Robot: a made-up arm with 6 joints.
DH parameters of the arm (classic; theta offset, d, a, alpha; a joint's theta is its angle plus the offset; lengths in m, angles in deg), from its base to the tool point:
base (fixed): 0 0.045 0 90
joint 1: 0 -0.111 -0.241 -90
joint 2: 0 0.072 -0.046 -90
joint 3: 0 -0.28 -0.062 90
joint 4: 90 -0.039 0.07 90
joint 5: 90 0.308 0.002 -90
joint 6: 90 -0.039 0.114 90
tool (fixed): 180 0.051 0 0
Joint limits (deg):
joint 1: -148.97..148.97
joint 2: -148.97..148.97
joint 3: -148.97..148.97
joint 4: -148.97..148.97
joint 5: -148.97..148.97
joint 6: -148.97..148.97
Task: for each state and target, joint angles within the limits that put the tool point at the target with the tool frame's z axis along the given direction. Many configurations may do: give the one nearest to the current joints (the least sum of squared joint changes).
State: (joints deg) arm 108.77 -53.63 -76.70 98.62 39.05 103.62
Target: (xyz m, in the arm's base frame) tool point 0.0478 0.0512 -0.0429 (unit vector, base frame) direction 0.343 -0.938 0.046
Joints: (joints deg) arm 129.16 -79.05 -113.60 72.59 35.22 148.21
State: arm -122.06 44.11 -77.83 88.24 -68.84 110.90
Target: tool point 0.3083 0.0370 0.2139 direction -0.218 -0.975 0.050
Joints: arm -103.97 4.09 -93.88 50.42 -100.10 117.27
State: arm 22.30 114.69 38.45 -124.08 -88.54 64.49
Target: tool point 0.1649 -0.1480 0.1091 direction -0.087 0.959 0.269
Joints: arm 30.40 87.23 -1.50 -142.84 -67.20 49.69
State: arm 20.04 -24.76 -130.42 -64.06 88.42 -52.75
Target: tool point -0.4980 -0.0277 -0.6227 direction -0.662 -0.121 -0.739
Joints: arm 60.81 -65.42 -138.67 -57.91 80.92 -79.10
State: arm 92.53 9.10 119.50 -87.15 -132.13 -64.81
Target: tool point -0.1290 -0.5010 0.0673 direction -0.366 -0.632 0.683
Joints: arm 110.98 42.44 120.69 -94.30 -131.34 -96.21
